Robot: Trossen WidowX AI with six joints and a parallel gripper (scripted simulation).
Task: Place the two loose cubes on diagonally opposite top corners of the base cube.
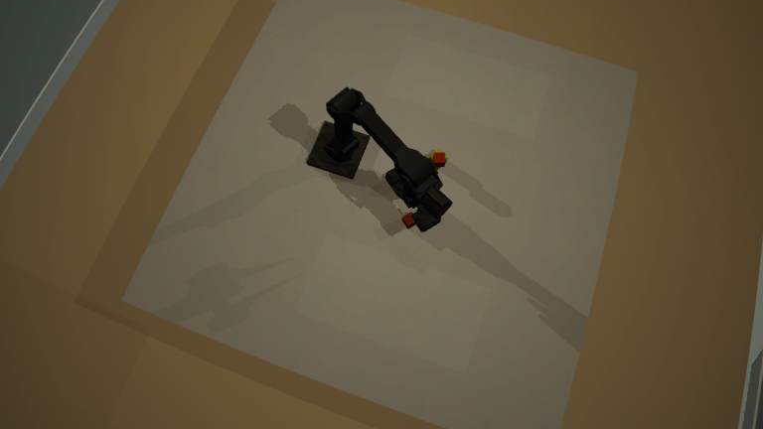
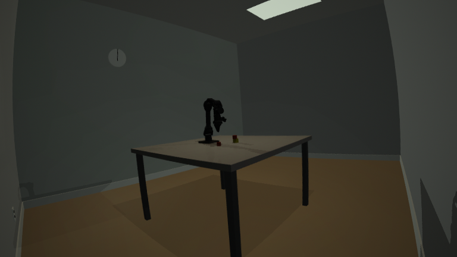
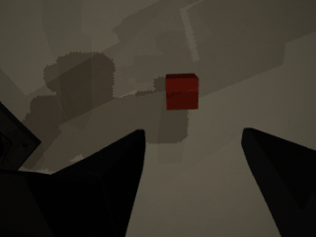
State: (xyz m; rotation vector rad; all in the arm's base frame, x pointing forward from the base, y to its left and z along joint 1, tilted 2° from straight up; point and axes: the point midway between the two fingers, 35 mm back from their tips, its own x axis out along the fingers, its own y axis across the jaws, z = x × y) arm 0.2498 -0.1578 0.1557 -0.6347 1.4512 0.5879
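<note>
Right now my gripper tip is 21 cm to the right of the yellow base cube, 10 cm above it and 4 cm short of it.
</note>
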